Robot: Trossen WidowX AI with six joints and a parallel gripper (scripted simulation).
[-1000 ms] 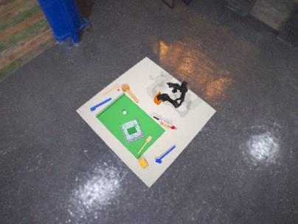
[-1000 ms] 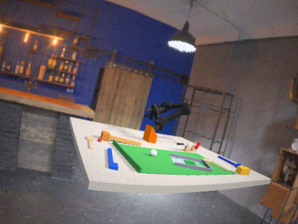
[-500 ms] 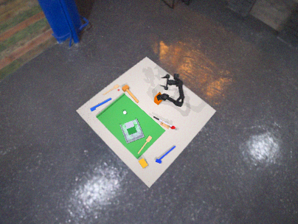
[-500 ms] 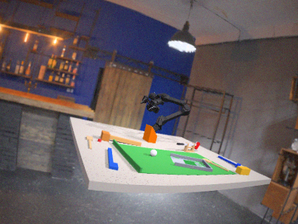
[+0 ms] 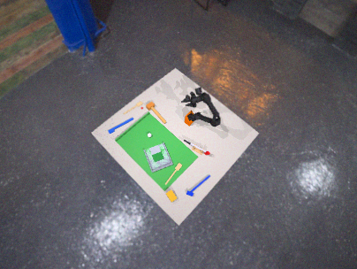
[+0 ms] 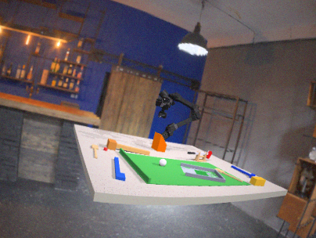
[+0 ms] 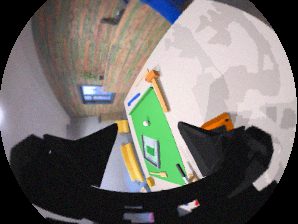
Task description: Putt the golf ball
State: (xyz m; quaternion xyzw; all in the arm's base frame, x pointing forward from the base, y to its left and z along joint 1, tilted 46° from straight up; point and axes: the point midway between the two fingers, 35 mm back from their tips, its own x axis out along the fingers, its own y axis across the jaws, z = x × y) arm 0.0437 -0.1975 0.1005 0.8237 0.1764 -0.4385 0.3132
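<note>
My gripper tip is now 360 mm to the right of the red putter, 240 mm above it and 140 mm short of it. The rest, counted from my gripper tip: white golf ball 390 mm ahead, 270 mm below, 70 mm to the right; yellow block 650 mm ahead, 530 mm to the left, 270 mm below.
</note>
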